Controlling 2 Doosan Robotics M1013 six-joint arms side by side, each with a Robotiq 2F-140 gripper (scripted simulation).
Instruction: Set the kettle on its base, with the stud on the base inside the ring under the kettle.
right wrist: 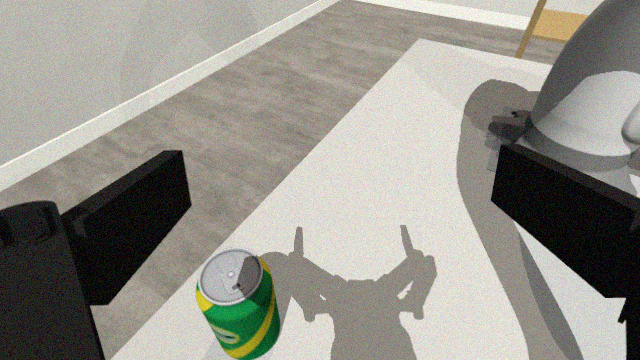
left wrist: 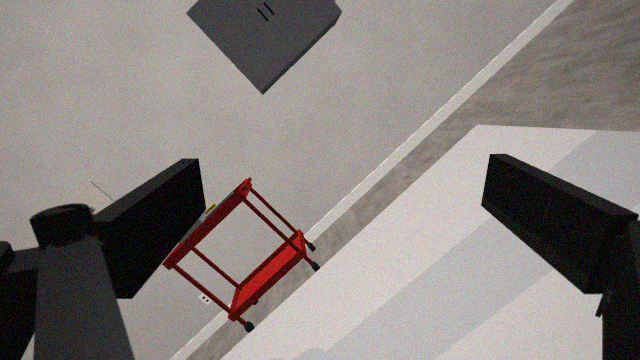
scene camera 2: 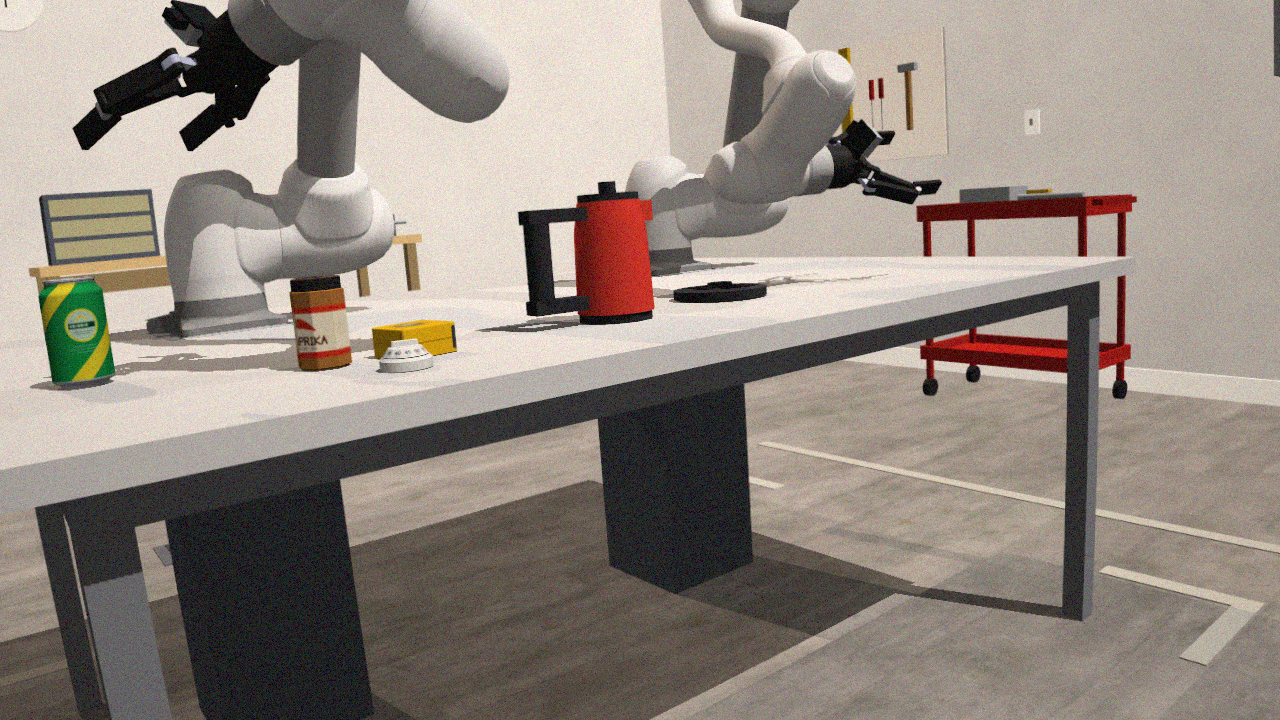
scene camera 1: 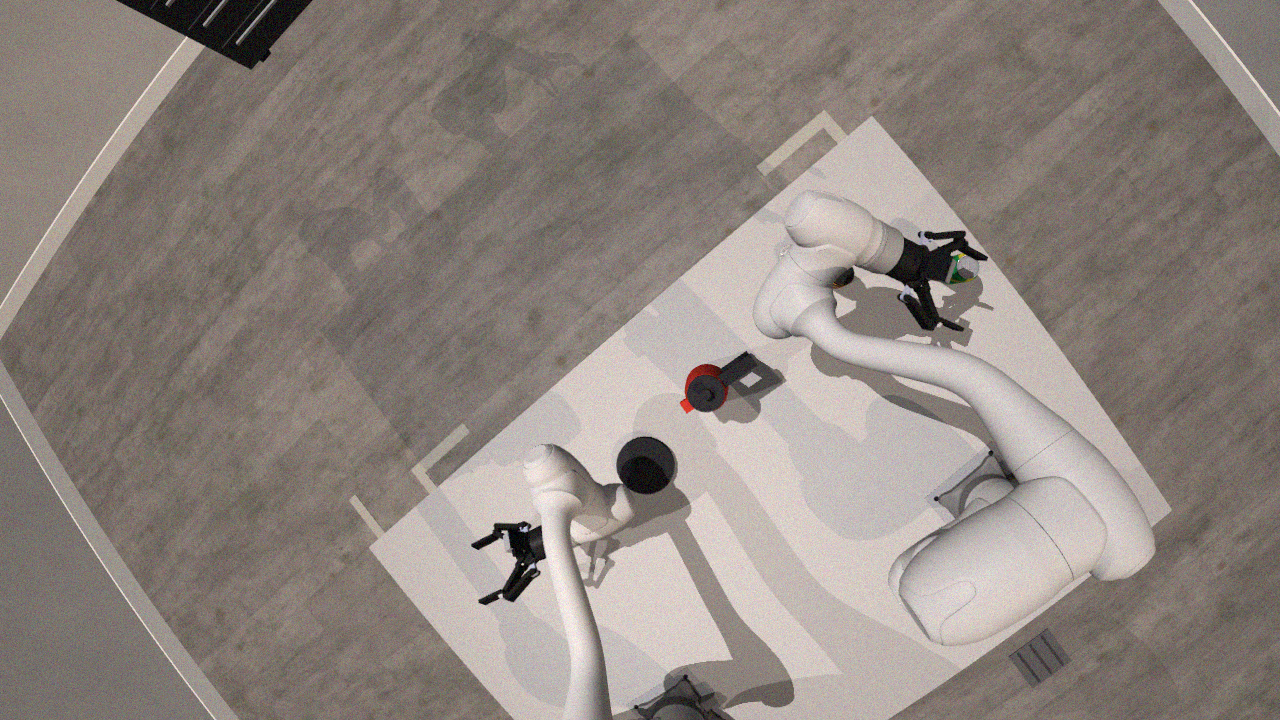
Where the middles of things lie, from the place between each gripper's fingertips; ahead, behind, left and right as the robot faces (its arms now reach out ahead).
Now: left hand (scene camera 2: 914,161) 10 mm past the red kettle (scene camera 2: 613,276), 730 mm to the left of it and 110 mm above it. Also, from my left hand: round black base (scene camera 1: 645,465) 60 mm behind, 440 mm to the right, 190 mm below; yellow box (scene camera 2: 438,337) 20 mm ahead, 1010 mm to the right, 190 mm below; white dial timer (scene camera 2: 408,355) 110 mm ahead, 1060 mm to the right, 190 mm below.
Right now my right hand (scene camera 2: 136,140) is 17 cm short of the paprika jar (scene camera 2: 318,307), 13 cm to the right of it and 23 cm above it. Also, from my right hand: yellow box 19 cm ahead, 23 cm to the left, 26 cm below; then white dial timer 28 cm ahead, 18 cm to the left, 27 cm below; then red kettle 17 cm ahead, 51 cm to the left, 18 cm below.
